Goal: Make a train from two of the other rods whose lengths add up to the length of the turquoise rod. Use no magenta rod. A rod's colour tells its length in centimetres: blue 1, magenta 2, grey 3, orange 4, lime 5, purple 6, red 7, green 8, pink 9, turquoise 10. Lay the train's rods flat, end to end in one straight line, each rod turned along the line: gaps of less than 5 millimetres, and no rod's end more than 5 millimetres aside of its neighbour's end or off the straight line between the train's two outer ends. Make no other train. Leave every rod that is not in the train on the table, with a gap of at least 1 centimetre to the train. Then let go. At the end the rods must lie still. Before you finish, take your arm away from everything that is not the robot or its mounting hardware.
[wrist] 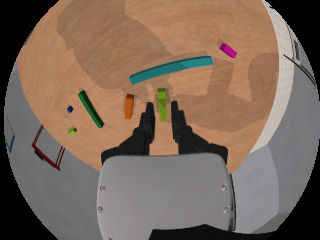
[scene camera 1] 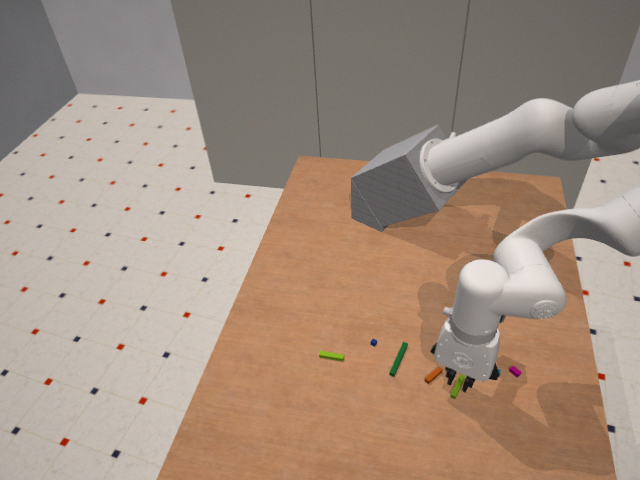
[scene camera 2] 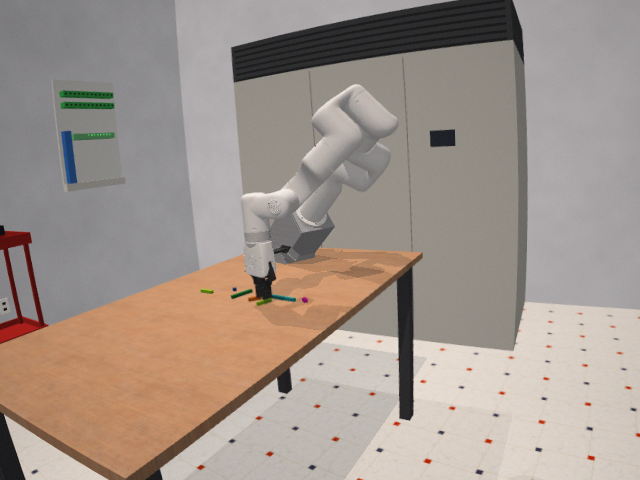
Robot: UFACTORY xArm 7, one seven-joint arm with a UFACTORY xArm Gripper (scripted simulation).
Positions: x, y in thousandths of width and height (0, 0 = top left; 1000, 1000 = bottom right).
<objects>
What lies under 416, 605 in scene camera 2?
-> The gripper.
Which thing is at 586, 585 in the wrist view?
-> The gripper.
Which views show the gripper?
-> The wrist view, scene camera 1 and scene camera 2: all of them.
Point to a turquoise rod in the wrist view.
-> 545, 277
</objects>
